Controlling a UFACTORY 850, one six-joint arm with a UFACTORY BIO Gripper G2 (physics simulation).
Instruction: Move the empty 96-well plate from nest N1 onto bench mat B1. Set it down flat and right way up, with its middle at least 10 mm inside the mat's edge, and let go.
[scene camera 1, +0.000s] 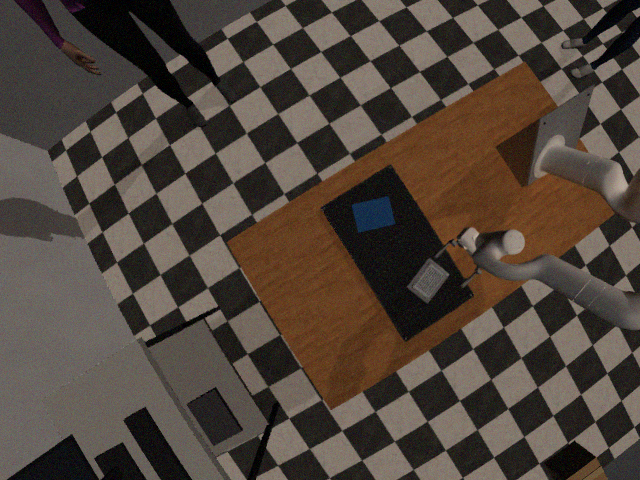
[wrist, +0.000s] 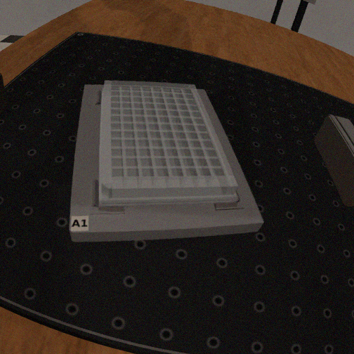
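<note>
The clear-grey 96-well plate (scene camera 1: 430, 279) (wrist: 160, 132) sits flat, wells up, in the grey nest N1 (scene camera 1: 427, 299) (wrist: 165, 223). An A1 label is on the nest's near left corner in the wrist view. My gripper (scene camera 1: 451, 269) (wrist: 172, 142) is open and empty. In the scene view its two fingers stand apart, to the right of the nest and clear of the plate. In the wrist view one finger shows at the right edge and a sliver of the other at the left edge. The blue mat B1 (scene camera 1: 373, 213) lies flat; it does not show in the wrist view.
The nest and the blue mat are on a black perforated board (scene camera 1: 379, 266) (wrist: 295, 235), on a wooden table (scene camera 1: 289, 289) (wrist: 150, 25). The arm (scene camera 1: 584, 289) reaches in from the right. A grey upright panel (scene camera 1: 563, 121) stands at the table's upper right end.
</note>
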